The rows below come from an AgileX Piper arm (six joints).
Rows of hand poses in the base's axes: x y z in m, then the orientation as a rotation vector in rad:
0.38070 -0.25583 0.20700 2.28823 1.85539 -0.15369
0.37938 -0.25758 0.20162 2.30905 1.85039 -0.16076
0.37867 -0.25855 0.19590 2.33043 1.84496 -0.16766
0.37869 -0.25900 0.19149 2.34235 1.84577 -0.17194
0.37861 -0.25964 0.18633 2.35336 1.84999 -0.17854
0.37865 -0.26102 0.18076 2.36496 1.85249 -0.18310
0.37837 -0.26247 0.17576 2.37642 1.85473 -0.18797
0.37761 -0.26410 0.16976 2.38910 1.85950 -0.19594
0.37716 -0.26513 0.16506 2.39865 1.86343 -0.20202
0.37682 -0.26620 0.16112 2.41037 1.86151 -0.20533
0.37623 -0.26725 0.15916 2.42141 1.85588 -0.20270
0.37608 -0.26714 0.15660 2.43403 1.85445 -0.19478
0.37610 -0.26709 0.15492 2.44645 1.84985 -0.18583
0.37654 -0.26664 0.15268 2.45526 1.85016 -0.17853
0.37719 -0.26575 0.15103 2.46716 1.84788 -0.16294
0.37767 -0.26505 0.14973 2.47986 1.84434 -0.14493
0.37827 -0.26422 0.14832 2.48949 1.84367 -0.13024
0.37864 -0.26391 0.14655 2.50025 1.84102 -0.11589
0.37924 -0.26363 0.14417 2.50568 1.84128 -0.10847
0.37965 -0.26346 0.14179 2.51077 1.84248 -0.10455
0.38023 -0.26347 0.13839 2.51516 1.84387 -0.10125
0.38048 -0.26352 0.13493 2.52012 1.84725 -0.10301
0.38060 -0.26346 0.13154 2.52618 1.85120 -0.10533
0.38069 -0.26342 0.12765 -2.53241 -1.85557 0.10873
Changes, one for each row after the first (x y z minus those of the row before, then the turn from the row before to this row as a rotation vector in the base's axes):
-0.00132 -0.00175 -0.00538 0.00794 0.01053 -0.01247
-0.00071 -0.00097 -0.00572 0.00824 0.01053 -0.01283
0.00002 -0.00045 -0.00441 0.00638 0.00773 -0.00526
-0.00008 -0.00064 -0.00516 0.00667 0.01005 -0.00329
0.00004 -0.00138 -0.00557 0.00695 0.00845 -0.00427
-0.00028 -0.00145 -0.00500 0.00664 0.00845 -0.00433
-0.00076 -0.00163 -0.00600 0.00762 0.01170 -0.00377
-0.00045 -0.00103 -0.00470 0.00591 0.00898 -0.00267
-0.00034 -0.00107 -0.00394 0.00529 0.00605 -0.00632
-0.00059 -0.00105 -0.00196 0.00505 0.00103 -0.00756
-0.00015 0.00011 -0.00256 0.01006 0.00042 -0.00607
0.00002 0.00005 -0.00168 0.00870 -0.00138 -0.00744
0.00044 0.00045 -0.00224 0.00833 -0.00012 -0.00352
0.00065 0.00089 -0.00165 0.01190 -0.00426 -0.00590
0.00048 0.00070 -0.00130 0.01269 -0.00559 -0.00679
0.00060 0.00083 -0.00141 0.01104 -0.00398 -0.00413
0.00037 0.00031 -0.00177 0.01072 -0.00392 -0.00557
0.00060 0.00028 -0.00238 0.00628 -0.00147 -0.00201
0.00041 0.00017 -0.00238 0.00529 0.00061 -0.00144
0.00058 -0.00001 -0.00340 0.00471 0.00071 -0.00106
0.00025 -0.00005 -0.00346 0.00428 0.00438 -0.00034
0.00012 0.00006 -0.00339 0.00509 0.00538 -0.00050
0.00009 0.00004 -0.00389 0.00543 0.00646 -0.00038

